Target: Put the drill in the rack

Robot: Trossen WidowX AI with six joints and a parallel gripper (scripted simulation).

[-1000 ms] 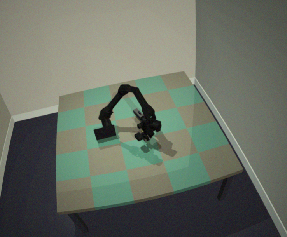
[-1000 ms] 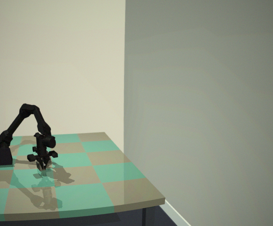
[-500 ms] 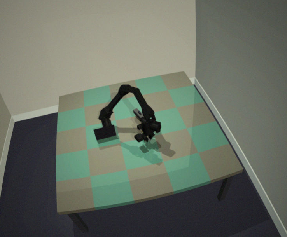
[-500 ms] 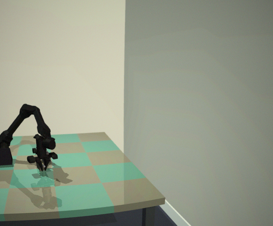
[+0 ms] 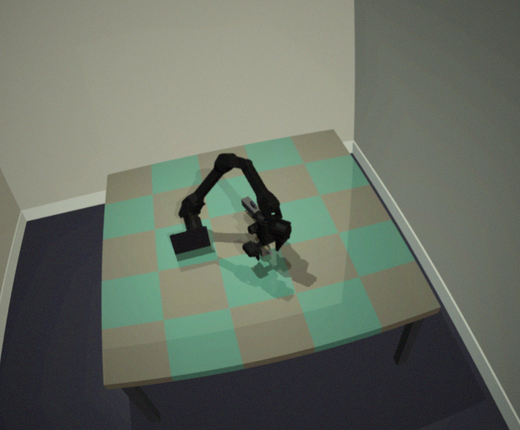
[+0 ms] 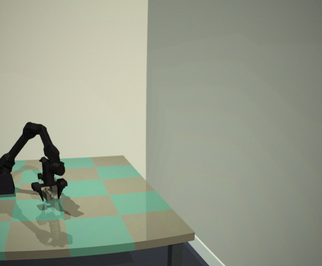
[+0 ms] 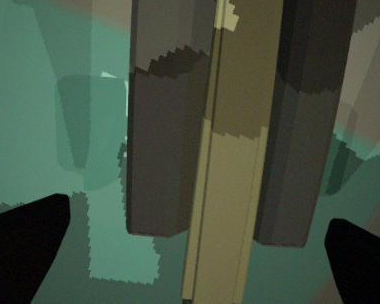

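The drill lies 3 cm to the left of my gripper tip, 3 cm above it and 1 cm behind it. Round my gripper tip: rack 5 cm to the left, 1 cm behind, 1 cm above.
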